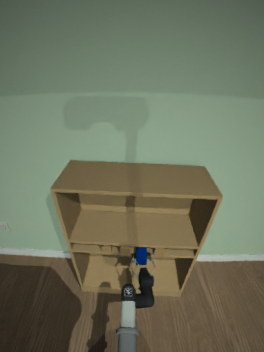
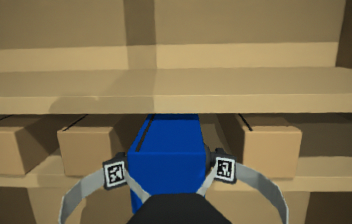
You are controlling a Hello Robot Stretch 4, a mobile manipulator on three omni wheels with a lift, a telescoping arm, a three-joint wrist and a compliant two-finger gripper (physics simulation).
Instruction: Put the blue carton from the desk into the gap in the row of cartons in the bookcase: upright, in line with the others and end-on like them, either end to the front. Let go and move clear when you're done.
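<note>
The blue carton (image 1: 141, 254) (image 2: 172, 135) is upright, with one end toward me. Its far part is in the gap in the carton row, under the upper shelf; its near end sticks out in front of the row. Brown cartons stand to its left (image 2: 86, 152) and right (image 2: 272, 154), with space on both sides, a little less on the left. Another brown carton (image 2: 9, 152) stands further left. My gripper (image 1: 142, 260) (image 2: 169, 170) is shut on the near end of the blue carton. Whether the carton's underside touches the shelf is hidden.
The bookcase (image 1: 135, 181) stands against the green wall (image 1: 200, 125). Its upper shelf board (image 2: 260, 104) runs close above the cartons. The front edge of the lower shelf (image 2: 327, 184) crosses behind the fingers. The bookcase's side panels stand well to either side.
</note>
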